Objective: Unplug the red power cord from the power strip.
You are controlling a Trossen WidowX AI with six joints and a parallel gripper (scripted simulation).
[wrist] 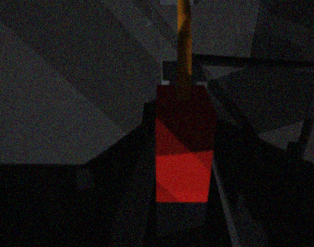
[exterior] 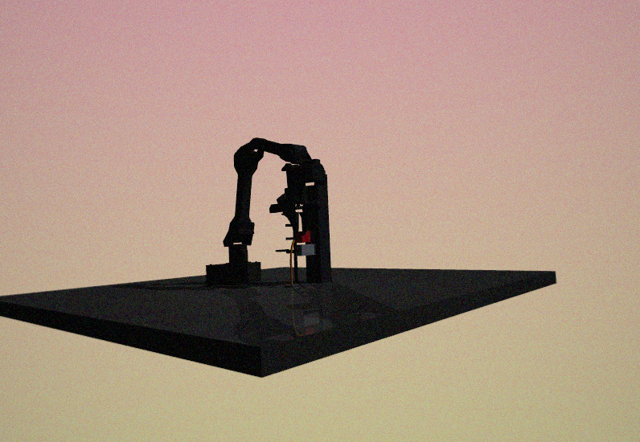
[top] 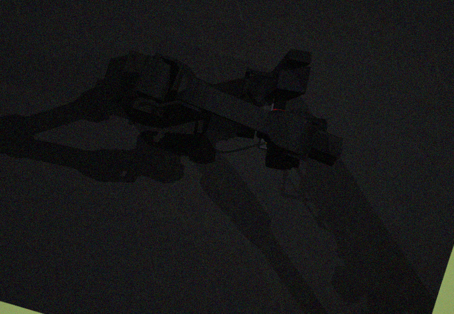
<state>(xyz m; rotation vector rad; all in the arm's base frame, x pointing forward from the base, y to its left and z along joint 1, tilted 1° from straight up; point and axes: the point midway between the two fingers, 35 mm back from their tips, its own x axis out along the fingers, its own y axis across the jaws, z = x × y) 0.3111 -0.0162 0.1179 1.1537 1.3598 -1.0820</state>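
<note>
The red plug is 3 cm to the left of my gripper tip and 1 cm behind it.
</note>
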